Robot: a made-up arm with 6 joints. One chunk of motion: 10 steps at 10 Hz.
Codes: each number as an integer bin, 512 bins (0 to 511) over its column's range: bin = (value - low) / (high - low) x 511, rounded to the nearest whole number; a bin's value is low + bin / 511 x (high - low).
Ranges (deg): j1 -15..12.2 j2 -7.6..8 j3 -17.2..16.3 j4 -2.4..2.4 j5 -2.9..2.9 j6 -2.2..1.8
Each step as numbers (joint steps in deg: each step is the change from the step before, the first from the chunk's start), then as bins.
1 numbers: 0.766 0.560 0.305 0.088 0.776 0.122
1 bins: 296 267 267 265 324 297
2 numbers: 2.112 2.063 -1.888 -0.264 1.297 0.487
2 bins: 321 317 234 227 370 343
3 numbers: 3.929 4.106 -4.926 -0.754 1.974 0.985
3 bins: 356 383 187 175 429 407
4 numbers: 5.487 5.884 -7.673 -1.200 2.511 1.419
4 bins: 385 442 145 128 477 462
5 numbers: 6.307 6.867 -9.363 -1.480 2.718 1.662
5 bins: 400 474 120 98 495 493
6 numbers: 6.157 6.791 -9.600 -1.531 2.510 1.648
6 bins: 397 471 116 93 477 492
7 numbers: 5.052 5.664 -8.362 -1.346 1.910 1.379
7 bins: 377 434 135 112 424 457
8 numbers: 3.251 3.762 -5.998 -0.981 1.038 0.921
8 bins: 343 372 171 151 347 399
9 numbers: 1.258 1.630 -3.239 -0.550 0.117 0.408
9 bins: 305 302 213 197 266 333
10 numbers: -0.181 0.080 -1.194 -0.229 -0.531 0.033
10 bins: 278 252 244 231 209 285
